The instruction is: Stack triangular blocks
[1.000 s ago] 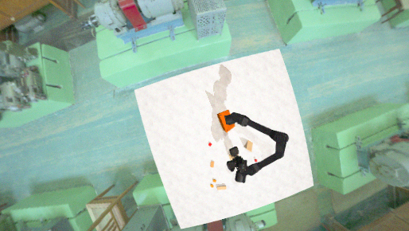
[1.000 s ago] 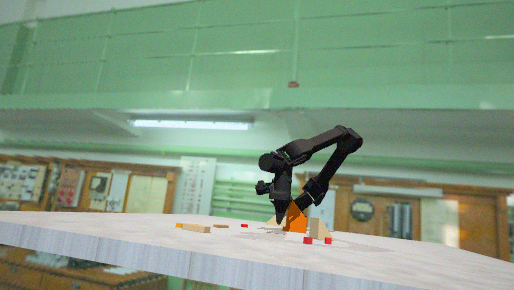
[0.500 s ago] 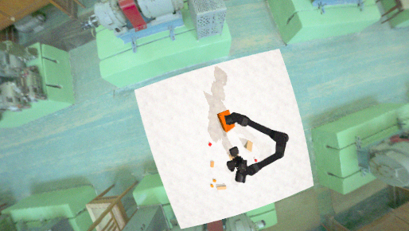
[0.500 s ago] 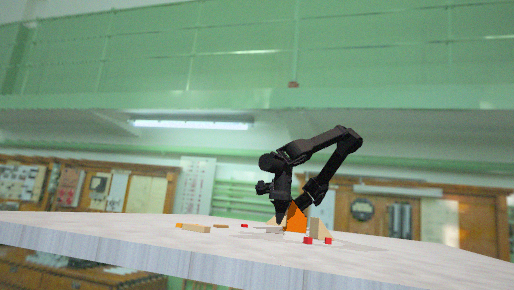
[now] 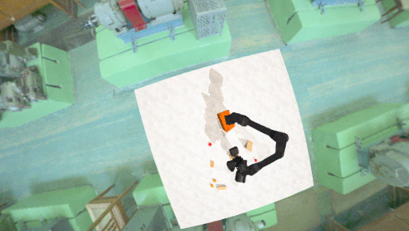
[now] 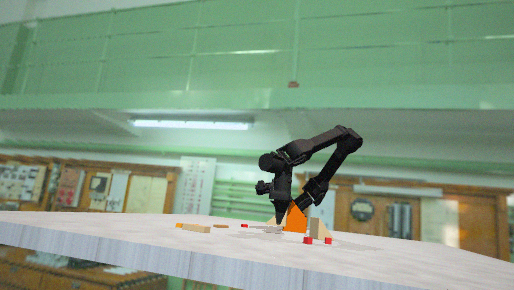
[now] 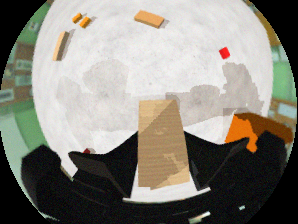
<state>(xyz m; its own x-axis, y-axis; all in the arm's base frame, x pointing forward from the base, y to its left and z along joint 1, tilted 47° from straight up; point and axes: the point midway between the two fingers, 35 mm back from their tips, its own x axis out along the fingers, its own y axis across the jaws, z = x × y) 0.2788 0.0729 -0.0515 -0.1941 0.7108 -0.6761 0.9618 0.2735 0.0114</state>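
Now: gripper tip 10 mm to the right of the tan triangular block and 10 mm below it.
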